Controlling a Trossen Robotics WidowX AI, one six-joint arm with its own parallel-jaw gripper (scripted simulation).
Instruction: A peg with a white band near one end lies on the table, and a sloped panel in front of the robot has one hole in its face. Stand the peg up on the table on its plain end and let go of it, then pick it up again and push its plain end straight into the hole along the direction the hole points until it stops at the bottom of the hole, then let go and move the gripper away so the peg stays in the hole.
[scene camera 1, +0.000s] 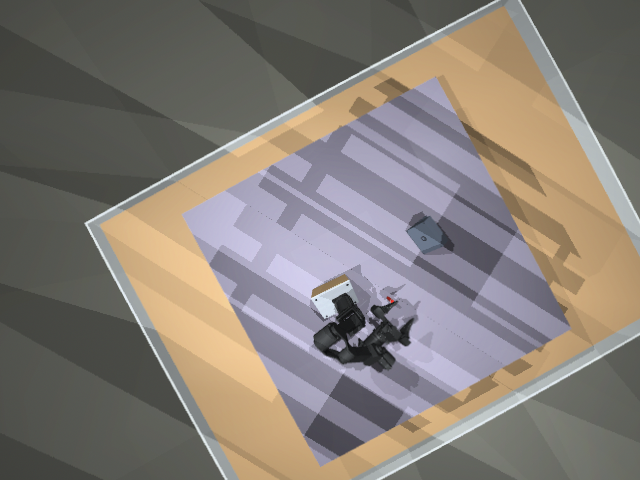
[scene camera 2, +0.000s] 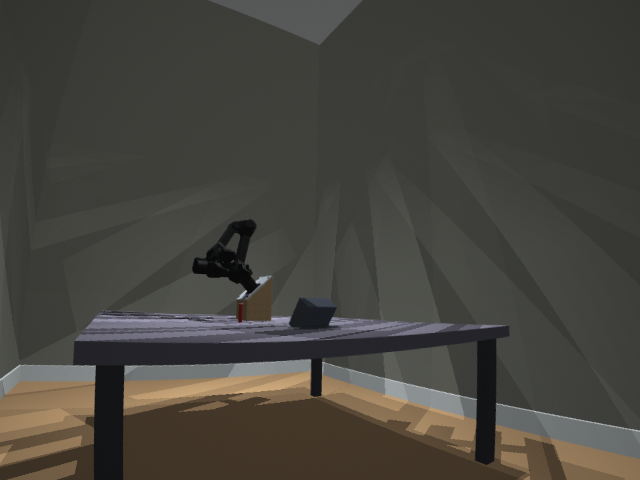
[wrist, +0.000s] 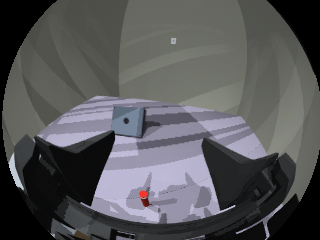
Labels:
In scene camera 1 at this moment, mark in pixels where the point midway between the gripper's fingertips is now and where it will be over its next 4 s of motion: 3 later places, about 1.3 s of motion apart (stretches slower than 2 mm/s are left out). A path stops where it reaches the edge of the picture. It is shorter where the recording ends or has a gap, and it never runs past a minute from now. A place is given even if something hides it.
My gripper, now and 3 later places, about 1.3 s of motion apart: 405, 309; 388, 296; 394, 303; 393, 300

